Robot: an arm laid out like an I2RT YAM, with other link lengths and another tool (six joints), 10 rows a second.
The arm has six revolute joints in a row. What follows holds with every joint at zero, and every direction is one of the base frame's.
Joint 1 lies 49 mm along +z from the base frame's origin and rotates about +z.
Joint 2 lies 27.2 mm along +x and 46.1 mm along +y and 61.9 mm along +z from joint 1 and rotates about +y.
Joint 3 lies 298.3 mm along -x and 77.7 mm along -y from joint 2 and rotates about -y.
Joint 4 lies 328.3 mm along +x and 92.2 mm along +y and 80.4 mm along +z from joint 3 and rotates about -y.
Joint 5 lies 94.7 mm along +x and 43.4 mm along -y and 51.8 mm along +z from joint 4 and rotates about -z.
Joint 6 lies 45.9 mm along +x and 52.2 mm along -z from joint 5 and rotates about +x.
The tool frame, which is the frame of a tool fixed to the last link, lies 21 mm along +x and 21 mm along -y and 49 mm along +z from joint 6; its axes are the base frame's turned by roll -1.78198, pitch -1.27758 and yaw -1.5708 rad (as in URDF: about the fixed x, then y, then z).
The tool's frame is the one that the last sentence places.
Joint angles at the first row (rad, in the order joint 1, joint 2, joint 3, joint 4, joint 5, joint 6):
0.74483, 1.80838, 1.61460, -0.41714, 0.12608, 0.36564
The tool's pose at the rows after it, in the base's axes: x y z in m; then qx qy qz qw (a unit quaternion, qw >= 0):
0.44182 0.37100 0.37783 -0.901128 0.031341 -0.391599 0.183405
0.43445 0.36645 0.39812 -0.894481 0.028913 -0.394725 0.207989
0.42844 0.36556 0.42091 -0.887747 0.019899 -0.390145 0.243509
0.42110 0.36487 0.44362 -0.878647 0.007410 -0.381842 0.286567
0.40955 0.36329 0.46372 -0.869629 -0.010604 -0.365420 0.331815
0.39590 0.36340 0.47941 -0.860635 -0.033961 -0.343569 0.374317
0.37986 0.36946 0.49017 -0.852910 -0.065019 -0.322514 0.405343
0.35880 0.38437 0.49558 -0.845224 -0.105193 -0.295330 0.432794
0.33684 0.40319 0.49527 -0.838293 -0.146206 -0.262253 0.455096
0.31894 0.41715 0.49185 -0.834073 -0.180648 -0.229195 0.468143
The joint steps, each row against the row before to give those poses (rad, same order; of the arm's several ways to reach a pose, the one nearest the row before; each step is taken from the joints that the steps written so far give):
0.00000, -0.03698, 0.00002, 0.00304, -0.02632, 0.00840
-0.00001, -0.03436, 0.00529, -0.00036, -0.03129, 0.00877
0.00001, -0.02135, 0.02903, -0.00841, -0.06027, 0.01412
-0.00001, -0.02327, 0.02440, 0.00153, -0.07669, 0.02021
0.00193, -0.03358, 0.00916, 0.00037, -0.09153, 0.02480
0.00570, -0.03356, 0.00001, 0.00152, -0.09615, 0.02365
0.01794, -0.02328, 0.00111, -0.00454, -0.08010, 0.00611
0.03700, -0.01295, 0.00040, -0.00535, -0.07668, -0.00001
0.04425, -0.00232, -0.00002, -0.00725, -0.07248, 0.00000
0.03319, 0.00003, 0.00003, -0.02060, -0.06524, -0.00496

